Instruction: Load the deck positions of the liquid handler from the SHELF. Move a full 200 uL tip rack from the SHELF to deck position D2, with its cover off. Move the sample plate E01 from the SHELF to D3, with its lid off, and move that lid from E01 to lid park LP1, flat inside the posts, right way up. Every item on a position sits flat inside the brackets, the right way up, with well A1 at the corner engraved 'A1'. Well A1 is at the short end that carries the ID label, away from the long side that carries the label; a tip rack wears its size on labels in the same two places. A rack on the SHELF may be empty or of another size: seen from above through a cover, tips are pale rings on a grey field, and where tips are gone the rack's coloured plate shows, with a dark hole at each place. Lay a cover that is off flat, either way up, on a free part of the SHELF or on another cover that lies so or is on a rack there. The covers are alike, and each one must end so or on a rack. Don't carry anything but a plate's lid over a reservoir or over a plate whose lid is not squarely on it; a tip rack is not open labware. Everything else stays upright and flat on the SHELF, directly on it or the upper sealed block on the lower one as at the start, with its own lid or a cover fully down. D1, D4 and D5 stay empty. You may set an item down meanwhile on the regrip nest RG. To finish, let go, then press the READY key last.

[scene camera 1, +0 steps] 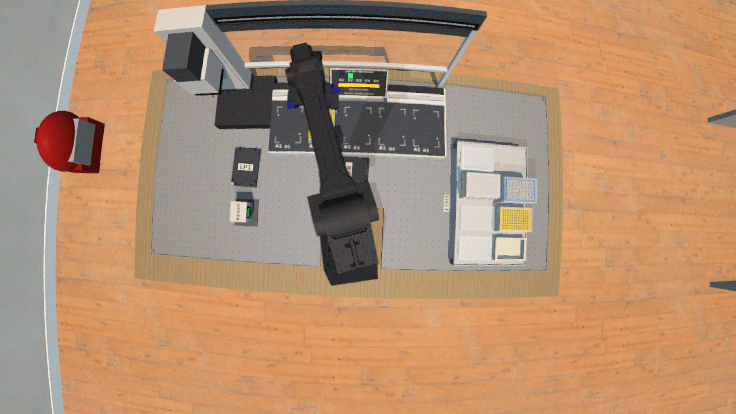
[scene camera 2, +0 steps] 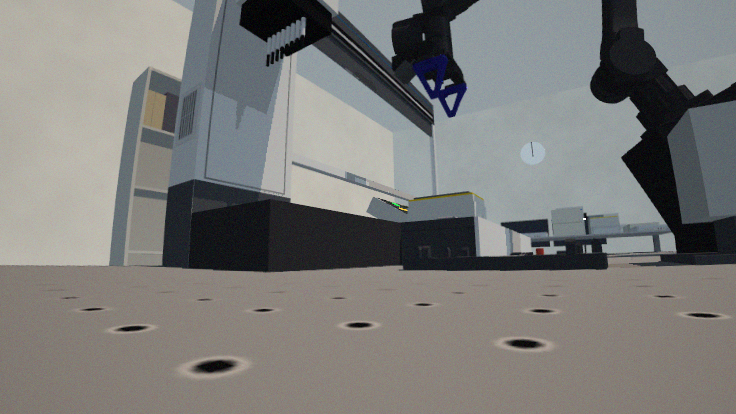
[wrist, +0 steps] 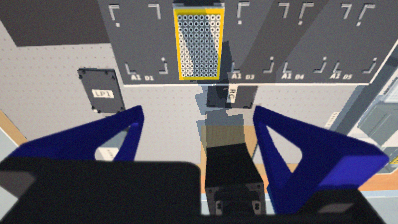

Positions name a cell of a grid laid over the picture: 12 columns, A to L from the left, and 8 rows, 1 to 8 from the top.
Scene:
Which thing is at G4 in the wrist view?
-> A regrip nest RG.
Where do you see a shelf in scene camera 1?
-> I4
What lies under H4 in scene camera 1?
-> A clear plate lid.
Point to a cream reservoir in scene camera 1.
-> At I5

